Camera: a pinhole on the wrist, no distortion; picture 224 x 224 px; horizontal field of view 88.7 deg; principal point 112.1 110.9 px. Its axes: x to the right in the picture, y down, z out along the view. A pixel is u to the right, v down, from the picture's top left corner.
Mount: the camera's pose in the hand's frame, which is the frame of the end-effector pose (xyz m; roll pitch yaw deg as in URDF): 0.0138 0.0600 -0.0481 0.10 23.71 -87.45
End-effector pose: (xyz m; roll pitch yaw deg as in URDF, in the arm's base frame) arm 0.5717 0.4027 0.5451 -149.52 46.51 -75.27
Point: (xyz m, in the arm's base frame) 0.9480 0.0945 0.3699
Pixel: outside the picture
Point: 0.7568 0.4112 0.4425
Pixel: 164.6 148.4
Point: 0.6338 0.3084 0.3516
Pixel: outside the picture
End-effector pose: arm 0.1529 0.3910 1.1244 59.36 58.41 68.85
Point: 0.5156 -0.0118 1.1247
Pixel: 176.9 75.1
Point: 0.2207 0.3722 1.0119
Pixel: 198.5 179.6
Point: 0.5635 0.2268 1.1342
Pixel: 131.7 102.6
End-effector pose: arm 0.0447 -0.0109 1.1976 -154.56 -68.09 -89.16
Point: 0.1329 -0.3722 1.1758
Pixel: 58.7 143.7
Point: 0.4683 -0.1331 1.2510
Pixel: 172.6 127.7
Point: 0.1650 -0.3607 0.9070
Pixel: 53.4 71.5
